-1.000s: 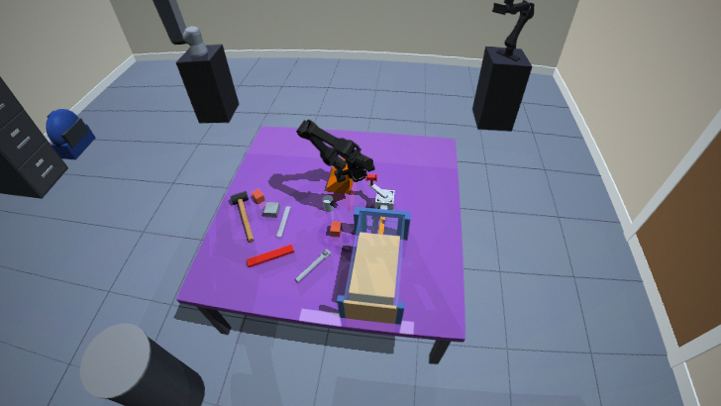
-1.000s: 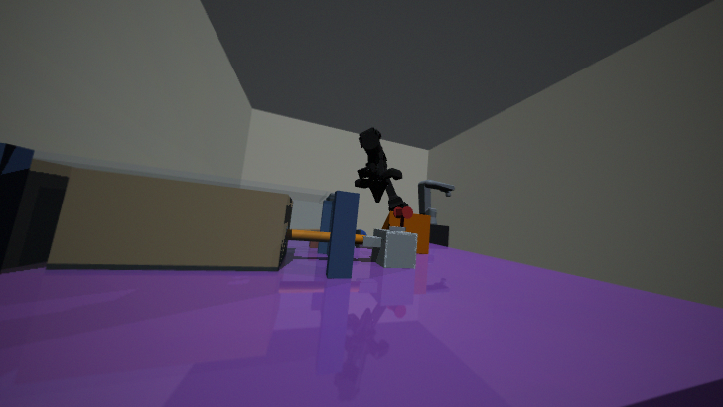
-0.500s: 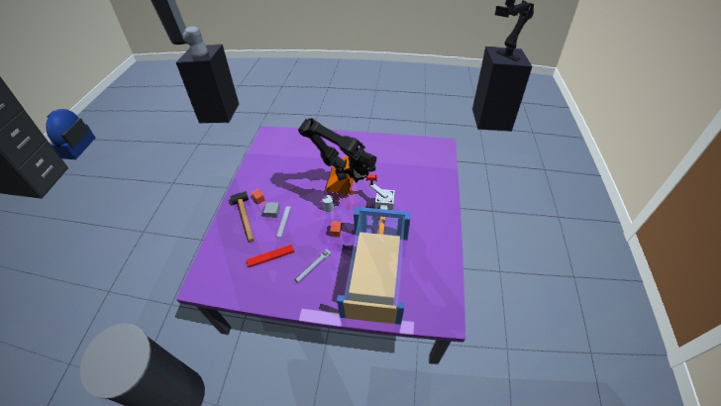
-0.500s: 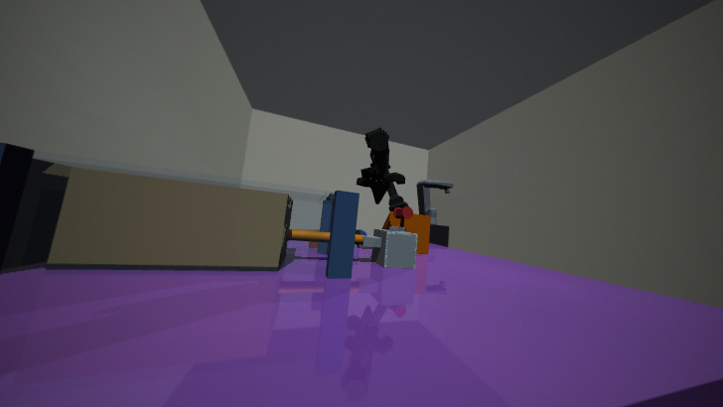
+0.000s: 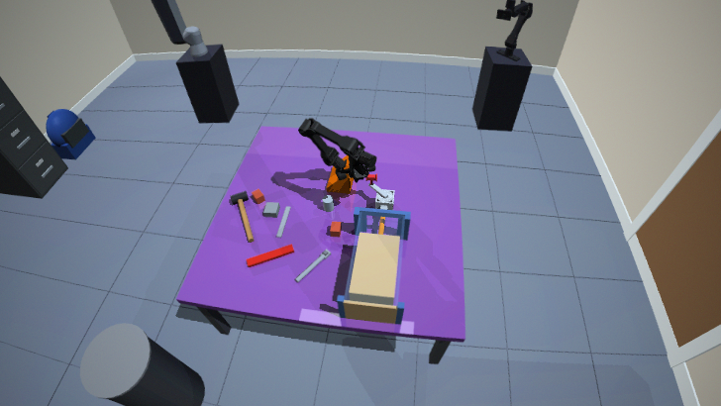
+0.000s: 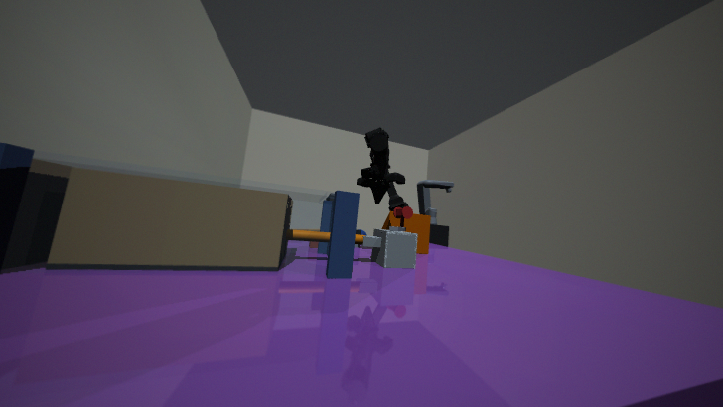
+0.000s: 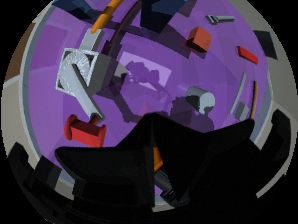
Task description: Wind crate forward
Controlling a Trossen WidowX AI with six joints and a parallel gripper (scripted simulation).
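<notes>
Right now the red knob is 70 mm to the left of my gripper tip, 60 mm behind it and 40 mm below it. The rest, counted from my gripper tip: grey bar 370 mm to the right, 170 mm below, 130 mm ahead; grey winch 140 mm to the left, 140 mm below, 10 mm behind; winch handle 100 mm to the left, 70 mm below, 40 mm behind.
</notes>
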